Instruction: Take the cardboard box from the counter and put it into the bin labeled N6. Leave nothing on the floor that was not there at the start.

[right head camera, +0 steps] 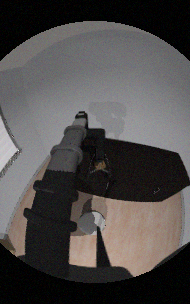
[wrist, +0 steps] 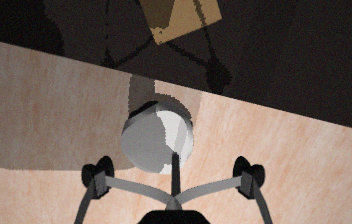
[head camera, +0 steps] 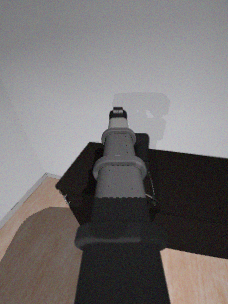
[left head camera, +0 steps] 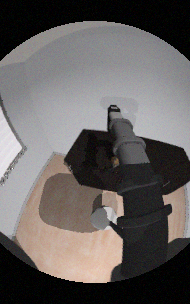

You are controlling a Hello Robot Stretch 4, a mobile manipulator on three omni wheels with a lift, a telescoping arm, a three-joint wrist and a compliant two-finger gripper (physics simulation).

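Seen in the pictures: gripper, between the fingertips: (right head camera: 98,176) (wrist: 173,169); robot's base, origin of its link: (right head camera: 91,222) (left head camera: 103,217).
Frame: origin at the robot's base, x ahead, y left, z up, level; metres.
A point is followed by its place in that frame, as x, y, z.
The cardboard box (left head camera: 116,161) @(0.520, -0.089, 0.921) (right head camera: 100,165) @(0.534, -0.104, 0.929) (wrist: 192,17) @(0.543, -0.110, 0.933) is tan and lies on the dark counter (head camera: 192,185) @(0.572, -0.505, 0.883) (left head camera: 172,162) @(0.477, -0.858, 0.883) (right head camera: 145,175) @(0.428, -0.550, 0.883) (wrist: 295,60) @(0.489, -0.280, 0.883). In the wrist view it is cut off by the top edge, beyond the fingertips. My gripper (right head camera: 99,175) @(0.373, -0.087, 1.012) (wrist: 173,169) @(0.373, -0.087, 1.012) is open, with no object between its fingers. In the wrist view it is on the near side of the box, over the counter's front edge and the floor. The arm hides the box in the head camera view. No bin label N6 can be read in these views.
A round white and grey object (left head camera: 102,218) @(-0.007, 0.016, 0.187) (right head camera: 92,223) @(-0.010, -0.021, 0.187) (wrist: 157,142) @(0.011, 0.000, 0.187) stands on the wooden floor (left head camera: 65,245) @(-0.665, 0.627, -0.027) (wrist: 305,175) @(-0.342, -1.018, -0.027) in front of the counter. A grey wall (head camera: 50,75) @(1.296, 0.612, 1.525) rises behind the counter. A brown object (right head camera: 5,243) shows at the lower left of the right head view.
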